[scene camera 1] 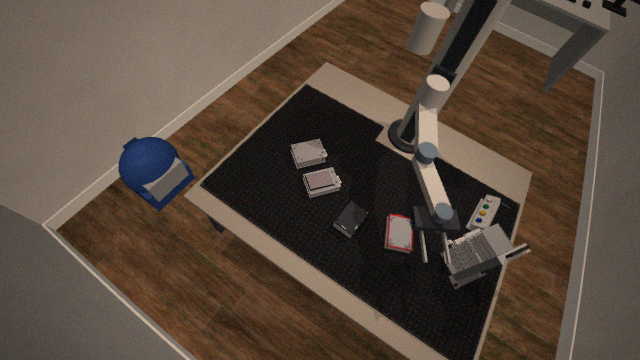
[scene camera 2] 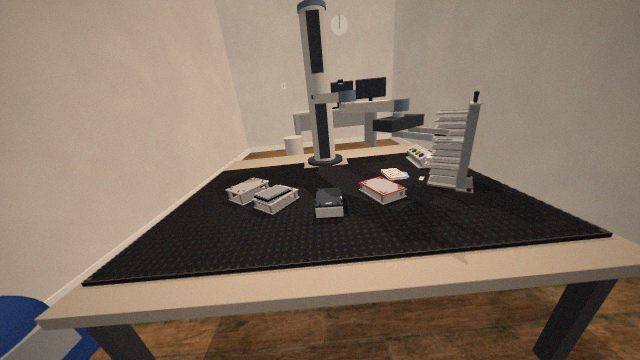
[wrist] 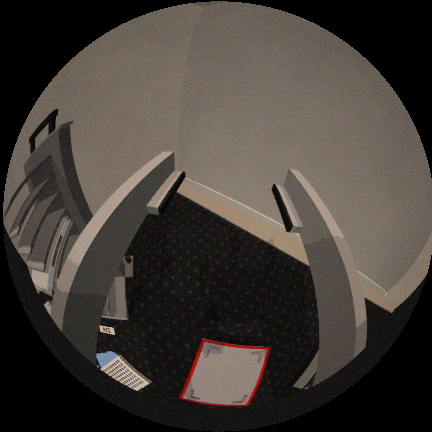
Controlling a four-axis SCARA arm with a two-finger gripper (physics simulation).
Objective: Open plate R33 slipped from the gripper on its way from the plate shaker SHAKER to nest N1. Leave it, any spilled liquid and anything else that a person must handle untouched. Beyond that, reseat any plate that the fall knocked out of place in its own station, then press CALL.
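Frame: origin at the arm's base, x ahead, y left, z up, level; metres.
Seen in the pictures: gripper, fingertip midpoint: (scene camera 1: 437, 262) (scene camera 2: 441, 135) (wrist: 230, 168); arm's base, origin of the base link: (scene camera 1: 407, 136) (scene camera 2: 325, 160).
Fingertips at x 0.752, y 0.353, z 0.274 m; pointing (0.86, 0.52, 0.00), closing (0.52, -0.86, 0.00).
Offsets run from my fingertips to a thing's top centre. "spot": to the spot under its first point.
My gripper (scene camera 1: 437, 262) (scene camera 2: 440, 134) (wrist: 230, 168) is shut with nothing between its fingers, high above the mat beside the rack. An open white plate @(dx -0.334, dy -0.019, dz -0.247 m) (scene camera 2: 394, 173) (wrist: 125, 372), apparently R33, lies on the mat beside a blue liquid patch (scene camera 2: 405, 175) (wrist: 106, 358); the arm hides them in scene camera 1. A plate @(dx -0.144, dy -0.601, dz -0.193 m) (scene camera 1: 321, 180) (scene camera 2: 273, 193) rests on a light station @(dx -0.154, dy -0.594, dz -0.209 m) (scene camera 2: 274, 204); its exact seating is unclear. A dark-topped station @(spot: dx -0.052, dy -0.367, dz -0.206 m) (scene camera 1: 350, 219) (scene camera 2: 329, 201) stands nearby. The button box @(dx -0.496, dy +0.195, dz -0.177 m) (scene camera 1: 483, 212) (scene camera 2: 419, 156) has coloured buttons; the CALL lettering is unreadable.
A red-edged station @(dx -0.146, dy -0.138, dz -0.215 m) (scene camera 1: 400, 232) (scene camera 2: 382, 186) (wrist: 227, 372) stands near the fallen plate. Another light station @(dx -0.256, dy -0.745, dz -0.195 m) (scene camera 1: 308, 152) (scene camera 2: 247, 188) stands at the far left. The tall shelf rack (scene camera 1: 500, 240) (scene camera 2: 469, 145) (wrist: 72, 175) stands close beside the fingers. An H1 label @(spot: dx -0.253, dy +0.094, dz -0.260 m) (scene camera 2: 422, 178) (wrist: 107, 330) lies near its base.
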